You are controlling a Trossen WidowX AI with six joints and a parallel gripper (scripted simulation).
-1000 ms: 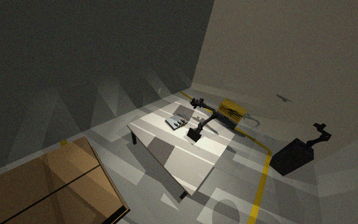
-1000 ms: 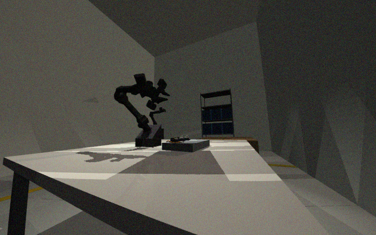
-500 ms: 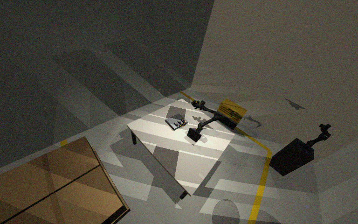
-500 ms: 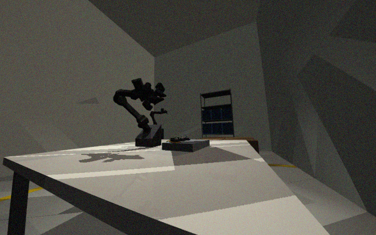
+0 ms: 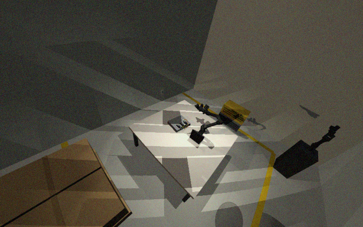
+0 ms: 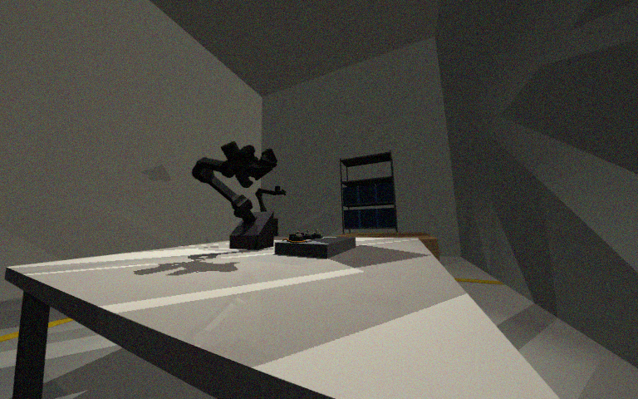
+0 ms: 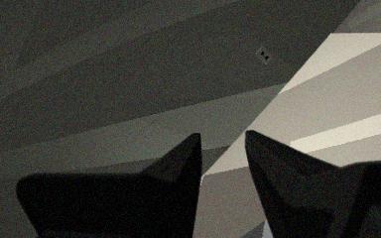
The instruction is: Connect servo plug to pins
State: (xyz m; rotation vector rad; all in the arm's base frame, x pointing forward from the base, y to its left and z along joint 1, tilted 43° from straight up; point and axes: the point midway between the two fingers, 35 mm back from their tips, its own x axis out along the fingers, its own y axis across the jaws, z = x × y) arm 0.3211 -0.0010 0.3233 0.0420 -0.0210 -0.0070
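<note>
Now: gripper tip 9 cm past the yellow band, 23 cm to the right of it and 25 cm above it. The rest, counted from my gripper tip: printed holder (6 cm ahead, 26 cm to the left, 30 cm below); then black pin header (9 cm behind, 25 cm to the left, 26 cm below); then servo (4 cm behind, 25 cm to the left, 28 cm below).
</note>
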